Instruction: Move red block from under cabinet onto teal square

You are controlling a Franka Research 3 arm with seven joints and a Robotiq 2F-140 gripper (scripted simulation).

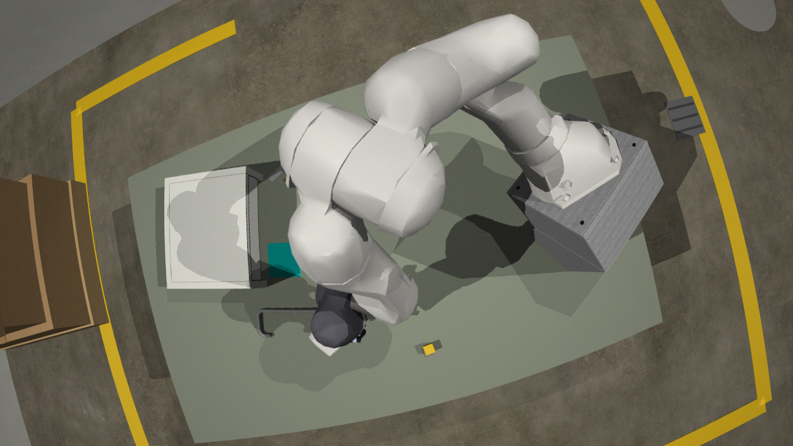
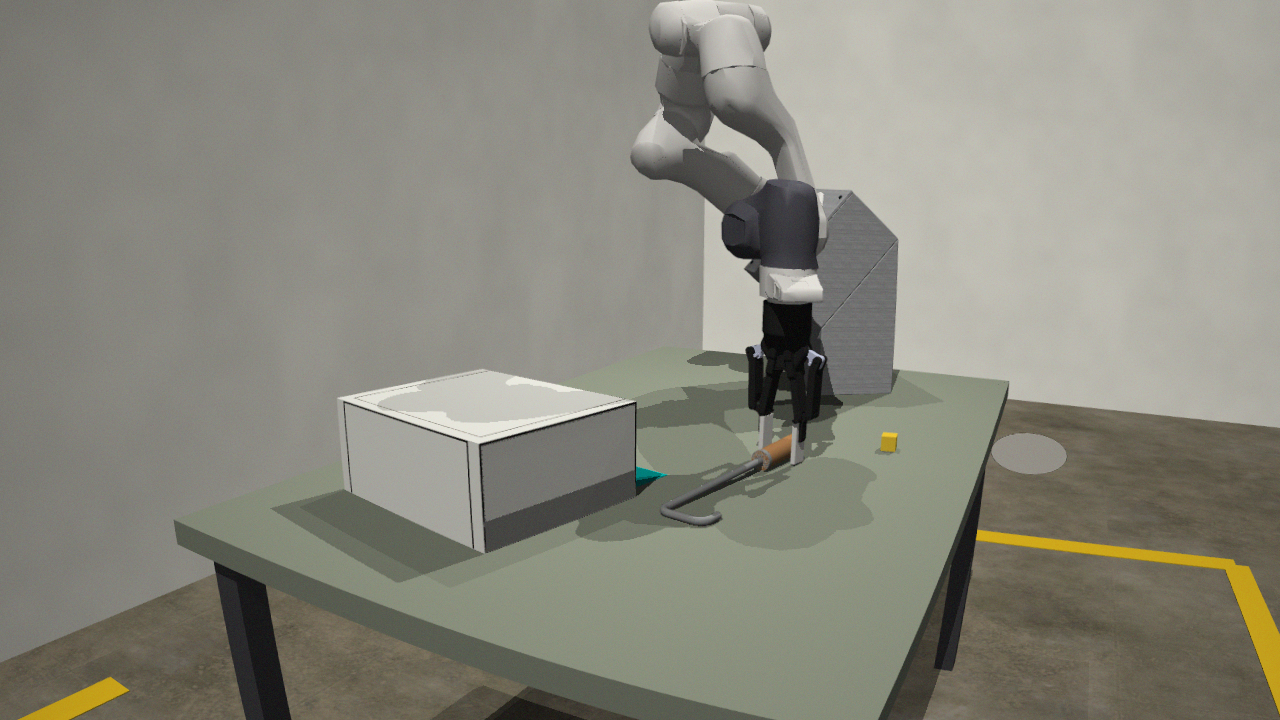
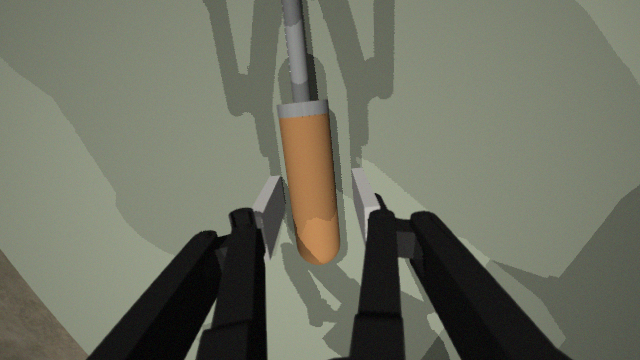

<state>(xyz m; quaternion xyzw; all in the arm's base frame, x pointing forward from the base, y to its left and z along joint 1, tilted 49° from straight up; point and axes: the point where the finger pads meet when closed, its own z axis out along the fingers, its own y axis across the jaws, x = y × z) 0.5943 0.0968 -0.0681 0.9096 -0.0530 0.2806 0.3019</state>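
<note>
Right now the grey fork-ended tool is 36 cm to the right of my hand, 11 cm behind it and 3 cm below it. Round my hand: grey hook tool 14 cm ahead, 2 cm below; yellow cube 16 cm to the left, 12 cm behind, 2 cm below; teal square 20 cm to the right, 16 cm ahead, 3 cm below.
</note>
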